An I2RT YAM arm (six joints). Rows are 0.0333 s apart.
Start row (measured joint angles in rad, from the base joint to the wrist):
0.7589 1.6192 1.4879 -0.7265 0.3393 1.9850
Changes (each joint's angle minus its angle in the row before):
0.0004 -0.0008 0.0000 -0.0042 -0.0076 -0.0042
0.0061 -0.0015 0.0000 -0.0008 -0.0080 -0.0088
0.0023 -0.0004 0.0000 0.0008 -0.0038 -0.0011
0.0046 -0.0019 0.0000 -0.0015 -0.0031 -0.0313
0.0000 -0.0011 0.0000 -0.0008 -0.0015 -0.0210
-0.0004 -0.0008 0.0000 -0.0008 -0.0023 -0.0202
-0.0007 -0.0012 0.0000 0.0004 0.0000 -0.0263
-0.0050 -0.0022 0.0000 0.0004 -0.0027 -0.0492
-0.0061 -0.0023 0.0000 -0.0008 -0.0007 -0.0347
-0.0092 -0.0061 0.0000 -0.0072 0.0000 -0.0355
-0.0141 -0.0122 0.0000 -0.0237 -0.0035 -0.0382
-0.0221 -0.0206 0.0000 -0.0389 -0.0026 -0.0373
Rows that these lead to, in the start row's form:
0.7593 1.6184 1.4879 -0.7307 0.3317 1.9808
0.7654 1.6169 1.4879 -0.7315 0.3237 1.9720
0.7677 1.6165 1.4879 -0.7307 0.3199 1.9709
0.7723 1.6146 1.4879 -0.7322 0.3168 1.9396
0.7723 1.6135 1.4879 -0.7330 0.3153 1.9186
0.7719 1.6127 1.4879 -0.7338 0.3130 1.8984
0.7712 1.6115 1.4879 -0.7334 0.3130 1.8721
0.7662 1.6093 1.4879 -0.7330 0.3103 1.8229
0.7601 1.6070 1.4879 -0.7338 0.3096 1.7882
0.7509 1.6009 1.4879 -0.7410 0.3096 1.7527
0.7368 1.5887 1.4879 -0.7647 0.3061 1.7145
0.7147 1.5681 1.4879 -0.8036 0.3035 1.6772

